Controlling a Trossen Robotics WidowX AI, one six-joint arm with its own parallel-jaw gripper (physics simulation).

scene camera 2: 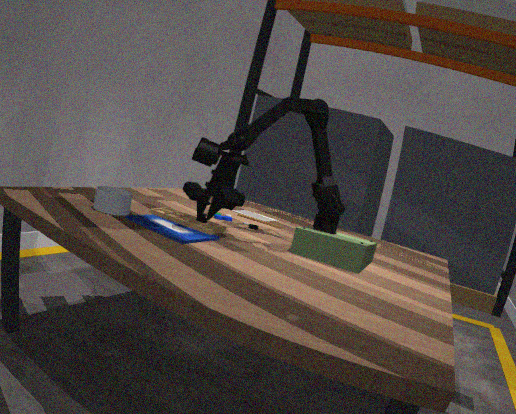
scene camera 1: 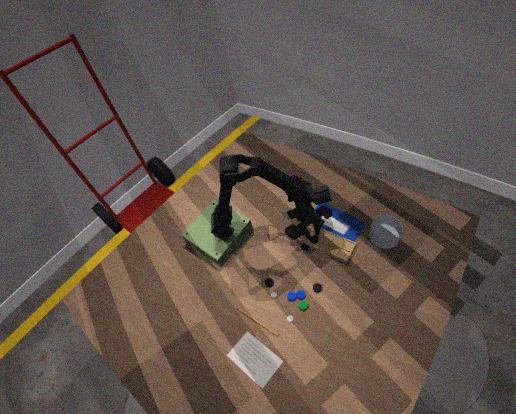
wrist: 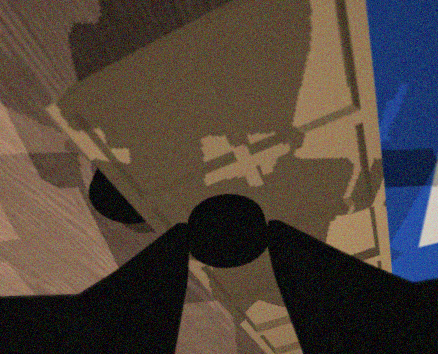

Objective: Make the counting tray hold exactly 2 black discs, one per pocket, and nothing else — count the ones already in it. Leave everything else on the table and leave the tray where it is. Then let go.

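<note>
My gripper [scene camera 1: 314, 239] [scene camera 2: 202, 218] [wrist: 228, 232] is shut on a black disc [wrist: 228, 235], held above the wooden counting tray [scene camera 1: 340, 258] [scene camera 2: 220, 229] [wrist: 373, 125]. The tray has pockets split by thin walls; no disc shows in the visible pockets, but the held disc, fingers and arm hide parts. Another black disc [scene camera 1: 305, 247] [wrist: 112, 202] lies outside the tray, beside its left edge in the wrist view and partly hidden by that edge. Two more black discs [scene camera 1: 269, 282] [scene camera 1: 317, 288] lie on the table, apart from the tray.
Two blue discs [scene camera 1: 292, 296] [scene camera 1: 301, 294], a green disc [scene camera 1: 303, 305] and two small white discs [scene camera 1: 273, 295] [scene camera 1: 290, 318] lie nearby. A blue flat object [scene camera 1: 354, 226] [scene camera 2: 200, 237] [wrist: 405, 125] adjoins the tray. A grey bowl [scene camera 1: 382, 240] [scene camera 2: 112, 201], stick [scene camera 1: 257, 321] and paper [scene camera 1: 255, 359] also show.
</note>
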